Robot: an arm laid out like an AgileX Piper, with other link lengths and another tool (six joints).
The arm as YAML. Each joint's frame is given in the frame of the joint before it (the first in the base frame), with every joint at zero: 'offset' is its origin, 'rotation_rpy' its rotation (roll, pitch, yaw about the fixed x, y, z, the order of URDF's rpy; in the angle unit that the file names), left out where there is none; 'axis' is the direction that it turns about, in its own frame. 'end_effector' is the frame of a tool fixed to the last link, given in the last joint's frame.
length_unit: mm
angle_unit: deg
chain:
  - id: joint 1
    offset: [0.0, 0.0, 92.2]
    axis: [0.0, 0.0, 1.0]
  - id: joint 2
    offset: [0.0, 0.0, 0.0]
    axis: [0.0, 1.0, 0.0]
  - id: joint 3
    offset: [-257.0, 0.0, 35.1]
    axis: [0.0, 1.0, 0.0]
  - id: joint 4
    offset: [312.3, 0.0, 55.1]
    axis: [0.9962, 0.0, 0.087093]
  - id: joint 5
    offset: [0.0, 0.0, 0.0]
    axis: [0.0, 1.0, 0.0]
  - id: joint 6
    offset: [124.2, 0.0, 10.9]
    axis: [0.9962, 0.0, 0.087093]
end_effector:
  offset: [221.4, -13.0, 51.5]
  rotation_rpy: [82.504, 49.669, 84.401]
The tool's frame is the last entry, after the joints.
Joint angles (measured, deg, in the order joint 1, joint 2, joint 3, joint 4, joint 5, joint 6), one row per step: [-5.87 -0.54 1.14 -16.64 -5.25 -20.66]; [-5.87 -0.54 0.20 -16.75 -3.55 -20.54]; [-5.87 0.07 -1.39 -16.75 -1.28 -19.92]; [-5.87 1.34 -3.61 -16.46 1.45 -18.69]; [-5.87 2.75 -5.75 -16.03 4.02 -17.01]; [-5.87 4.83 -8.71 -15.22 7.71 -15.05]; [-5.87 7.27 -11.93 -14.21 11.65 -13.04]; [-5.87 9.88 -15.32 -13.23 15.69 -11.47]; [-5.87 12.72 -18.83 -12.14 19.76 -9.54]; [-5.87 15.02 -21.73 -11.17 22.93 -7.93]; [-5.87 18.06 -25.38 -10.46 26.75 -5.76]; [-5.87 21.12 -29.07 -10.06 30.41 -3.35]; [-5.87 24.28 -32.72 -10.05 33.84 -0.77]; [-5.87 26.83 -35.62 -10.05 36.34 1.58]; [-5.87 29.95 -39.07 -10.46 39.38 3.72]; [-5.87 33.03 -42.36 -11.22 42.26 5.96]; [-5.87 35.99 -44.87 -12.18 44.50 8.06]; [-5.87 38.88 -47.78 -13.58 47.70 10.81]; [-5.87 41.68 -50.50 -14.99 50.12 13.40]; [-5.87 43.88 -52.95 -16.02 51.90 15.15]
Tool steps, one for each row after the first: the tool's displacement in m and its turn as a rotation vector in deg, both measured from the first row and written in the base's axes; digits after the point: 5 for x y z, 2 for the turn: [0.00001 -0.00292 0.00104 0.12 0.68 -0.48]; [0.00077 -0.00736 0.00211 0.92 1.81 -1.04]; [0.00219 -0.01318 0.00318 2.68 3.31 -1.62]; [0.00376 -0.01890 0.00317 5.03 4.82 -2.09]; [0.00605 -0.02643 0.00104 8.18 7.15 -2.83]; [0.00847 -0.03363 -0.00263 11.61 9.78 -3.63]; [0.01057 -0.03984 -0.00665 14.60 12.55 -4.52]; [0.01257 -0.04525 -0.01161 18.04 15.41 -5.39]; [0.01382 -0.04857 -0.01456 20.92 17.54 -6.04]; [0.01537 -0.05280 -0.01841 24.18 20.18 -7.04]; [0.01661 -0.05712 -0.02114 27.36 22.58 -8.20]; [0.01794 -0.06205 -0.02374 30.31 24.82 -9.59]; [0.01926 -0.06589 -0.02499 32.90 26.34 -10.73]; [0.02065 -0.07140 -0.02730 34.98 28.32 -12.37]; [0.02180 -0.07815 -0.03001 36.82 30.15 -14.28]; [0.02353 -0.08524 -0.03656 38.26 31.96 -16.29]; [0.02174 -0.09531 -0.04294 40.05 33.83 -19.10]; [0.02145 -0.10507 -0.04627 41.57 35.01 -21.67]; [0.02197 -0.11240 -0.04502 42.56 35.55 -23.48]
